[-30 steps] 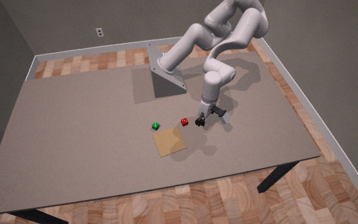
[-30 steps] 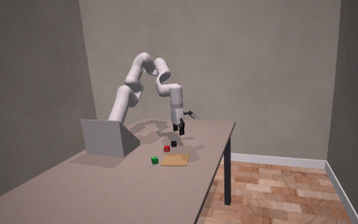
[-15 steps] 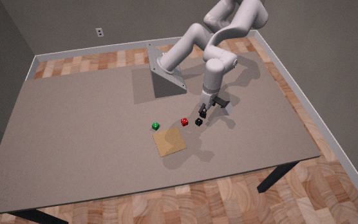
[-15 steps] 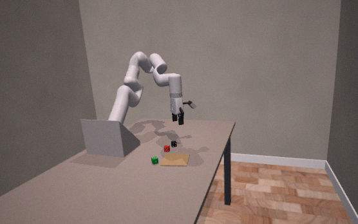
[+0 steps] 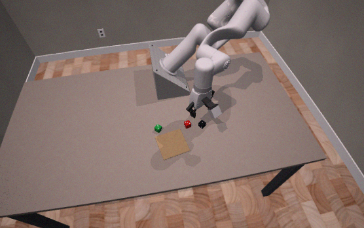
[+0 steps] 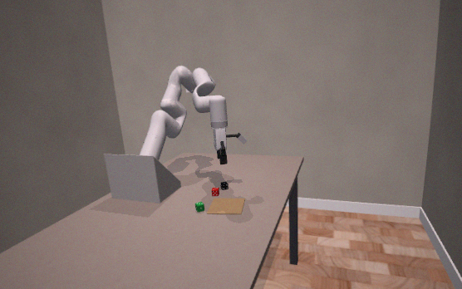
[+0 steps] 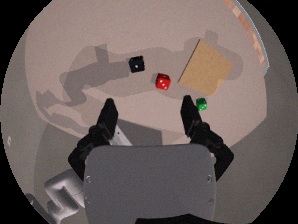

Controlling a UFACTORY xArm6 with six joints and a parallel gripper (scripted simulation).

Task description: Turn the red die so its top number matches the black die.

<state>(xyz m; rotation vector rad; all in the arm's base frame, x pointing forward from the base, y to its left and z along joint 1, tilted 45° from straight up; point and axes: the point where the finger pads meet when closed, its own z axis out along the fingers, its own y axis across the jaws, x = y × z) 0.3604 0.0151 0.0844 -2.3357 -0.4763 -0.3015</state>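
The red die is 30 mm behind my hand, 50 mm to the right of it and 140 mm below it. The rest, counted from my hand: black die: 10 mm behind, 20 mm to the left, 140 mm below; green die: 50 mm behind, 210 mm to the right, 140 mm below; tan mat: 50 mm ahead, 160 mm to the right, 160 mm below.
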